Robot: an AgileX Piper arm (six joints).
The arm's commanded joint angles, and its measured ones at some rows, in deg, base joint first. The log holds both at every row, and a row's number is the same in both.
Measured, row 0:
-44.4, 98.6, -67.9, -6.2, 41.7, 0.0
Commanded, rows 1 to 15:
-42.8, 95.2, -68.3, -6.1, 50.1, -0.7
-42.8, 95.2, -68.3, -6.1, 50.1, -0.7
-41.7, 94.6, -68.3, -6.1, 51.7, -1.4
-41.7, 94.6, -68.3, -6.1, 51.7, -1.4
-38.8, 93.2, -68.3, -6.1, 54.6, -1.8
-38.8, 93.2, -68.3, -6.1, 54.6, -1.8
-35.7, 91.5, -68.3, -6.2, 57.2, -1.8
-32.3, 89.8, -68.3, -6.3, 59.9, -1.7
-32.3, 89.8, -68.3, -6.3, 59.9, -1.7
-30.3, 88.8, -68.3, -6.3, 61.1, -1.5
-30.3, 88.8, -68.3, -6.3, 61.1, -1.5
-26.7, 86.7, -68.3, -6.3, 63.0, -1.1
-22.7, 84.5, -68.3, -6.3, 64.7, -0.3
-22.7, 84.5, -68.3, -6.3, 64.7, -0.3
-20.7, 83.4, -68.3, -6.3, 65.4, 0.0
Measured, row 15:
-24.9, 86.3, -68.1, -6.2, 62.7, -1.0
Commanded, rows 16 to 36:
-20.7, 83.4, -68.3, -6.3, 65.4, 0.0
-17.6, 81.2, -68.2, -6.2, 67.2, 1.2
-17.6, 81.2, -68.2, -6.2, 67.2, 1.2
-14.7, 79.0, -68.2, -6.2, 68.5, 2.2
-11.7, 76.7, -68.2, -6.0, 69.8, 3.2
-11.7, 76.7, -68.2, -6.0, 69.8, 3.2
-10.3, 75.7, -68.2, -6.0, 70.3, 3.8
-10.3, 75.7, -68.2, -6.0, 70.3, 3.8
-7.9, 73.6, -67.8, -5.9, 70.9, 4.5
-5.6, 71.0, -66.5, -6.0, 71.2, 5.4
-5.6, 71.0, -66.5, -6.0, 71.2, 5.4
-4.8, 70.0, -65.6, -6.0, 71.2, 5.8
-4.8, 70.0, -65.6, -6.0, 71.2, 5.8
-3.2, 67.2, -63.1, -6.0, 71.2, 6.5
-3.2, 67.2, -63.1, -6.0, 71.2, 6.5
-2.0, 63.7, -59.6, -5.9, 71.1, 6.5
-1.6, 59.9, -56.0, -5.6, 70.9, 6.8
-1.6, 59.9, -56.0, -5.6, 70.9, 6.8
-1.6, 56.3, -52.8, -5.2, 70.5, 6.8
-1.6, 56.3, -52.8, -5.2, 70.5, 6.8
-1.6, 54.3, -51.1, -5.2, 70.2, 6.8
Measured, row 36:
-1.8, 58.6, -54.9, -5.2, 69.7, 6.4
